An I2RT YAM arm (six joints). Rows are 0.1 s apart.
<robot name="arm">
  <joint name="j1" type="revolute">
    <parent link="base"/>
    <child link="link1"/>
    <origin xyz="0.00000 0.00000 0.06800"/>
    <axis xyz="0 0 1"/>
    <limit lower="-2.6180" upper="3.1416"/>
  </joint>
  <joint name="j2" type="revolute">
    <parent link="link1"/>
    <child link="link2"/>
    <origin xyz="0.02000 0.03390 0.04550"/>
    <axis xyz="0 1 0"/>
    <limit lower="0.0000" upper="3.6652"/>
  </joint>
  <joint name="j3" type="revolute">
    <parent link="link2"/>
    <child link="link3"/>
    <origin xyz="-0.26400 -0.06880 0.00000"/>
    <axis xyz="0 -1 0"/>
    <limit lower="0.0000" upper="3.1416"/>
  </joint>
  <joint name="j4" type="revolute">
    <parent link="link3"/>
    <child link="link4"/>
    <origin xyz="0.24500 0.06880 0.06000"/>
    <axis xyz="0 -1 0"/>
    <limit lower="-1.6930" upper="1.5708"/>
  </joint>
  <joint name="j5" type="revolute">
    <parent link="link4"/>
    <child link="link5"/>
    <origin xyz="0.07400 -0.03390 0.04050"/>
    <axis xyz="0 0 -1"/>
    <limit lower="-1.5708" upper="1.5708"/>
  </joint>
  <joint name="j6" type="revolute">
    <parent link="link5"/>
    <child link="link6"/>
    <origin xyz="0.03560 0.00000 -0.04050"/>
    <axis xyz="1 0 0"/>
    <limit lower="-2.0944" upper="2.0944"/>
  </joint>
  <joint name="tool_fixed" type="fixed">
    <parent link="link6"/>
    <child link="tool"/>
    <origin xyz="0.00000 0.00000 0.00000" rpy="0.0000 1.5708 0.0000"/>
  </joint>
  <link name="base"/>
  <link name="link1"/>
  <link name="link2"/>
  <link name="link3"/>
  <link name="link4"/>
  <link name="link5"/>
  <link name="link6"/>
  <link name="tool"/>
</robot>
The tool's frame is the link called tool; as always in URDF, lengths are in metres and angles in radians.
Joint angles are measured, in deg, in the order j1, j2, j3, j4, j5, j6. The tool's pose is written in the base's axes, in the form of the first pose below.
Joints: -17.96, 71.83, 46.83, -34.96, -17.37, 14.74
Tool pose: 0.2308 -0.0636 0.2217 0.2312 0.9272 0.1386 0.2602
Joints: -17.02, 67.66, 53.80, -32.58, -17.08, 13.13
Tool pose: 0.2386 -0.0621 0.2790 0.1856 0.9010 0.1254 0.3714
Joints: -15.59, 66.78, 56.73, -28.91, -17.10, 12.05
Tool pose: 0.2452 -0.0575 0.3045 0.1510 0.8819 0.1209 0.4300
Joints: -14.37, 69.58, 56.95, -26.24, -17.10, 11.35
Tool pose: 0.2585 -0.0554 0.2981 0.1360 0.8840 0.1228 0.4301
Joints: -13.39, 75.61, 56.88, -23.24, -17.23, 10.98
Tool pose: 0.2806 -0.0560 0.2751 0.1310 0.8957 0.1283 0.4052
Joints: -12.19, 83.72, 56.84, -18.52, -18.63, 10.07
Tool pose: 0.3078 -0.0549 0.2420 0.1160 0.9077 0.1428 0.3772
